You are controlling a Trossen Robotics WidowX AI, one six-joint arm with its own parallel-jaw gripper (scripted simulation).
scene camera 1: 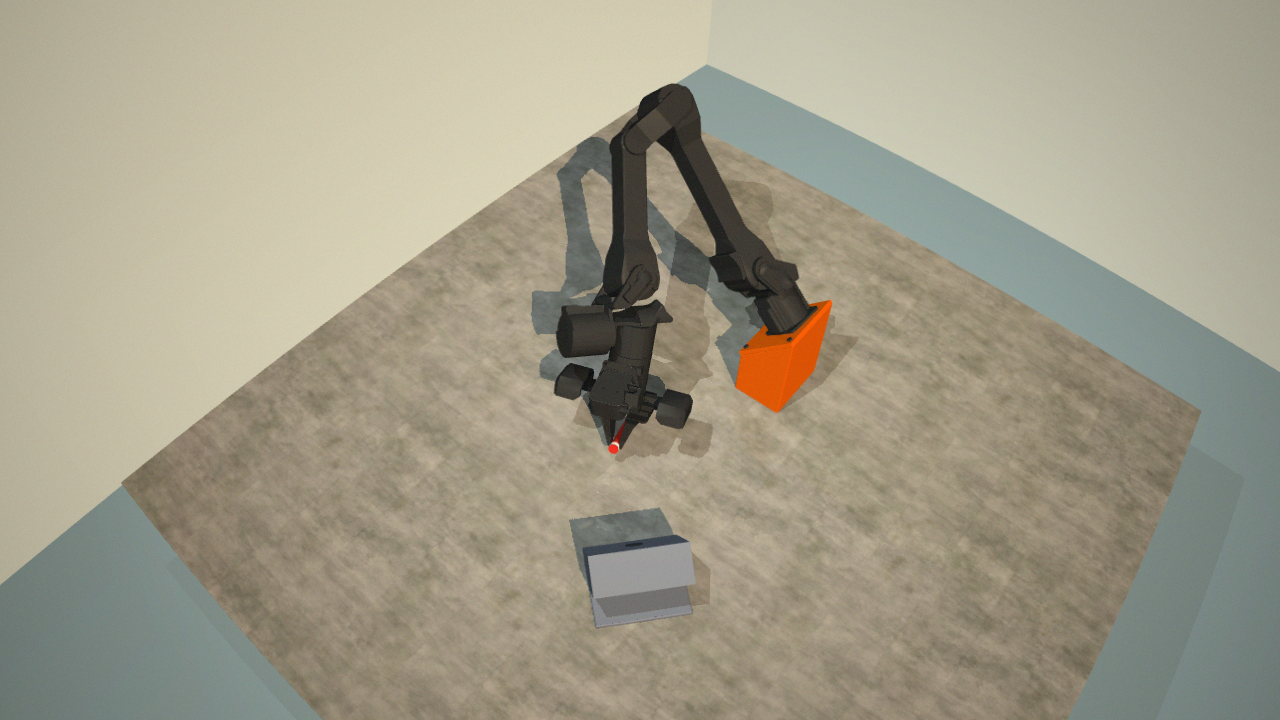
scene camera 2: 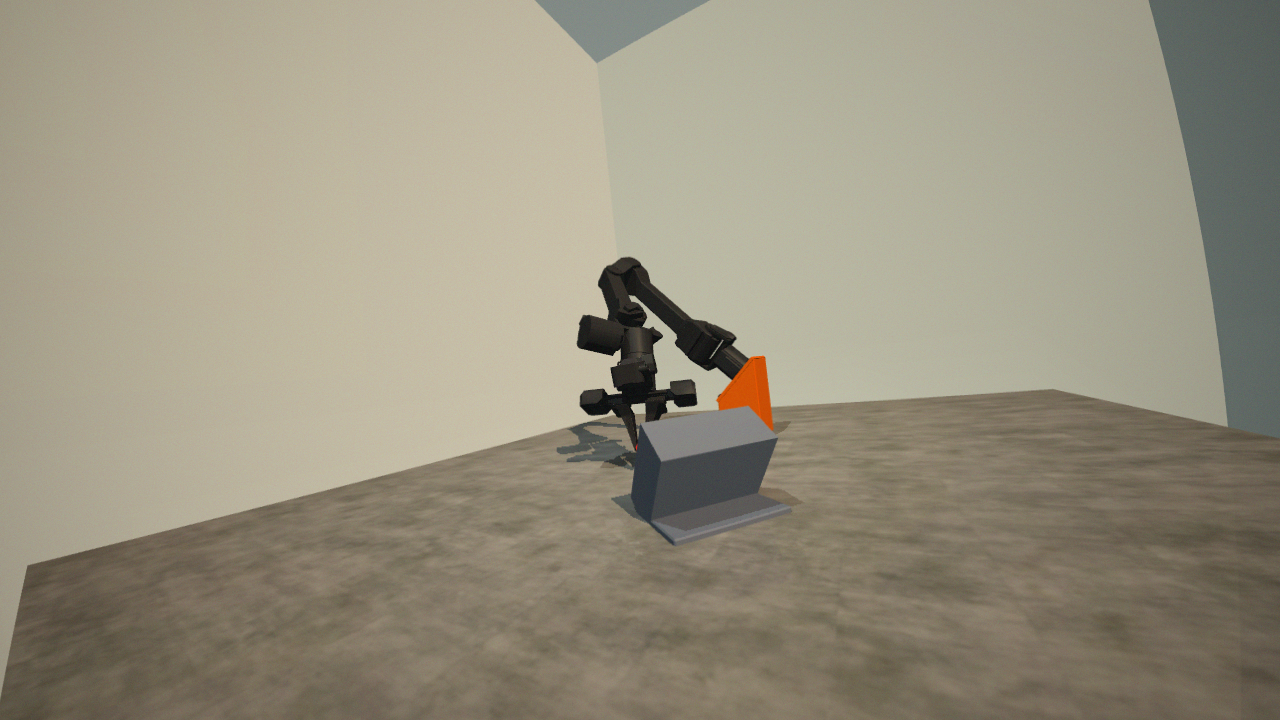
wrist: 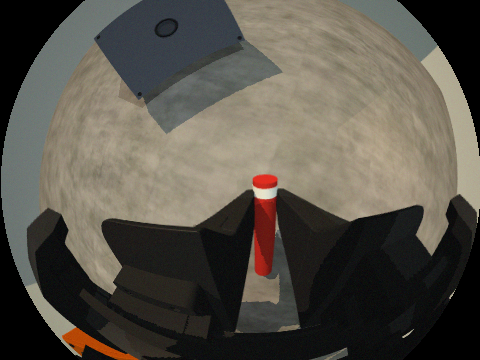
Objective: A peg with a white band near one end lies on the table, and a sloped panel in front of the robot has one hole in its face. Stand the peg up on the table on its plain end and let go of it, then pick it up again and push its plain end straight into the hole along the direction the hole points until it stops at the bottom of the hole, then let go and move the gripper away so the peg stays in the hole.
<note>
The gripper carries a red peg. Further things: a grey sloped panel and a grey foot plate.
The gripper shows as well in scene camera 2 and in the wrist view.
</note>
